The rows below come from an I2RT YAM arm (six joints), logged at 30 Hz.
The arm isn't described. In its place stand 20 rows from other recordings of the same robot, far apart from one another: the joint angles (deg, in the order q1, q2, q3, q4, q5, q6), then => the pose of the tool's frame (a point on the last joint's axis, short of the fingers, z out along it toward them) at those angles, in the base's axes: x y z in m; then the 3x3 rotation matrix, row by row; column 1 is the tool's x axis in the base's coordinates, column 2 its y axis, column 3 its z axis.
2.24, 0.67, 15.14, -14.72, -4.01, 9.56 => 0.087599 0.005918 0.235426; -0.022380 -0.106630 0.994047; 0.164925 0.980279 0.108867; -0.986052 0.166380 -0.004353
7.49, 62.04, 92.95, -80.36, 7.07, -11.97 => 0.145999 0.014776 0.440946; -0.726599 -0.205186 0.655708; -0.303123 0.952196 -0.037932; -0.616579 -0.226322 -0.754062
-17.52, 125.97, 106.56, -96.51, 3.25, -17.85 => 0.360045 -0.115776 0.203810; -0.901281 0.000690 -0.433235; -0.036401 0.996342 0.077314; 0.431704 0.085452 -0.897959
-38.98, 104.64, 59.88, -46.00, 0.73, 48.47 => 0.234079 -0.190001 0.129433; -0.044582 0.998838 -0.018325; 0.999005 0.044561 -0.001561; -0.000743 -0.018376 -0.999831
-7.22, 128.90, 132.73, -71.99, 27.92, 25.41 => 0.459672 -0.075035 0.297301; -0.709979 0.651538 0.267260; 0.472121 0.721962 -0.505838; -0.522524 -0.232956 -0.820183
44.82, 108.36, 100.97, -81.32, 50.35, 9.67 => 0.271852 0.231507 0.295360; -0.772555 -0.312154 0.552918; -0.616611 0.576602 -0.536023; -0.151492 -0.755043 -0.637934
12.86, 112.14, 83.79, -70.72, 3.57, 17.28 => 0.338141 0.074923 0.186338; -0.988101 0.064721 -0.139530; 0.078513 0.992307 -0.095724; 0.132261 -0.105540 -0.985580
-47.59, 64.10, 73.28, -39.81, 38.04, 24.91 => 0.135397 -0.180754 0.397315; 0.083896 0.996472 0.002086; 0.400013 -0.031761 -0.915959; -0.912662 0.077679 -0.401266
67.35, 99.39, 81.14, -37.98, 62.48, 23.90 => 0.169627 0.324521 0.279033; -0.388524 -0.086599 0.917360; -0.444974 0.889426 -0.104496; -0.806875 -0.448801 -0.384098
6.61, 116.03, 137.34, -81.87, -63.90, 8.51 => 0.380119 0.076233 0.417572; -0.927935 -0.355697 0.111426; -0.041991 0.396789 0.916949; -0.370369 0.846190 -0.383130
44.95, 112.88, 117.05, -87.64, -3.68, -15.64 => 0.263844 0.266613 0.325571; -0.485634 -0.873462 0.034974; -0.864931 0.485920 0.125603; -0.126704 0.030748 -0.991464
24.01, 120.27, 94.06, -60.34, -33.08, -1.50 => 0.362629 0.182801 0.183490; -0.901796 -0.394687 -0.176027; -0.425706 0.741154 0.519100; -0.074419 0.543058 -0.836391
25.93, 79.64, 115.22, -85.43, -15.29, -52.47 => 0.181812 0.098840 0.481735; 0.037012 -0.895241 0.444043; -0.832598 0.218107 0.509127; -0.552640 -0.388553 -0.737303
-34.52, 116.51, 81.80, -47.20, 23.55, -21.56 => 0.311962 -0.231829 0.153984; -0.966581 0.226474 -0.120129; 0.255952 0.878998 -0.402308; 0.014481 -0.419610 -0.907589
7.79, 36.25, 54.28, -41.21, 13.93, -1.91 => 0.121327 0.007948 0.359763; -0.392695 0.074657 0.916634; -0.086373 0.989300 -0.117578; -0.915604 -0.125345 -0.382045
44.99, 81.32, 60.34, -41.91, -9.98, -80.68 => 0.193731 0.202388 0.245701; 0.640259 -0.743026 0.194885; -0.734153 -0.517243 0.439864; -0.226027 -0.424702 -0.876664
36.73, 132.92, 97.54, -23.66, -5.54, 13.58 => 0.391118 0.296138 0.120054; -0.817174 -0.455927 0.352643; -0.318169 0.866962 0.383595; -0.480619 0.201264 -0.853521
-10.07, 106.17, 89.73, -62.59, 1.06, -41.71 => 0.360581 -0.064703 0.247676; -0.840216 -0.510044 0.184097; -0.526444 0.848650 -0.051482; -0.129976 -0.140173 -0.981559
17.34, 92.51, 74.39, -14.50, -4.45, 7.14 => 0.357413 0.114490 0.299052; -0.555262 -0.292778 0.778437; -0.043551 0.944939 0.324336; -0.830534 0.146190 -0.537440
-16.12, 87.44, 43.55, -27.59, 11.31, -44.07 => 0.248764 -0.079163 0.147358; -0.885485 -0.394973 0.244769; -0.454026 0.847525 -0.274885; -0.098876 -0.354538 -0.929799
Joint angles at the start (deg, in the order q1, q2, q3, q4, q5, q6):
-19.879, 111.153, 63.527, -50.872, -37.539, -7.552
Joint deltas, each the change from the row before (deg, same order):
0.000, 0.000, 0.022, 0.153, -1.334, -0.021
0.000, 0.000, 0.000, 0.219, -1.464, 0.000
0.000, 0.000, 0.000, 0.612, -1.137, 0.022
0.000, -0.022, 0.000, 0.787, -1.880, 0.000
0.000, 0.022, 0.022, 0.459, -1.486, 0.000
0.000, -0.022, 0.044, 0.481, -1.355, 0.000
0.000, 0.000, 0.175, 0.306, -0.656, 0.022
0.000, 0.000, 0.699, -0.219, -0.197, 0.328
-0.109, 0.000, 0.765, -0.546, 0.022, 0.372
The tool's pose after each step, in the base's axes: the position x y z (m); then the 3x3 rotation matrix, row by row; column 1 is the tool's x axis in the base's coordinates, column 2 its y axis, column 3 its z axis. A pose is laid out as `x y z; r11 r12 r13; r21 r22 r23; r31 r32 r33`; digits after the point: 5 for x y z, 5 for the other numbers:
0.29917 -0.08441 0.11859; -0.96854 0.22448 0.10742; 0.24110 0.73948 0.62852; 0.06165 0.63465 -0.77034
0.29984 -0.08391 0.11911; -0.96837 0.21929 0.11905; 0.24332 0.72419 0.64525; 0.05529 0.65381 -0.75464
0.30109 -0.08380 0.11942; -0.96845 0.21054 0.13333; 0.24548 0.71369 0.65604; 0.04297 0.66807 -0.74286
0.30276 -0.08348 0.12015; -0.96829 0.19685 0.15386; 0.24851 0.69532 0.67437; 0.02577 0.69122 -0.72219
0.30389 -0.08319 0.12066; -0.96789 0.18744 0.16747; 0.25089 0.67969 0.68925; 0.01536 0.70914 -0.70490
0.30509 -0.08299 0.12144; -0.96744 0.17692 0.18101; 0.25308 0.66571 0.70198; 0.00369 0.72493 -0.68881
0.30639 -0.08317 0.12229; -0.96709 0.16943 0.18984; 0.25439 0.65970 0.70716; -0.00542 0.73218 -0.68109
0.30878 -0.08394 0.12488; -0.96597 0.16853 0.19620; 0.25845 0.65791 0.70736; -0.00987 0.73400 -0.67908
0.31067 -0.08528 0.12768; -0.96434 0.17349 0.19987; 0.26451 0.65711 0.70586; -0.00888 0.73356 -0.67957

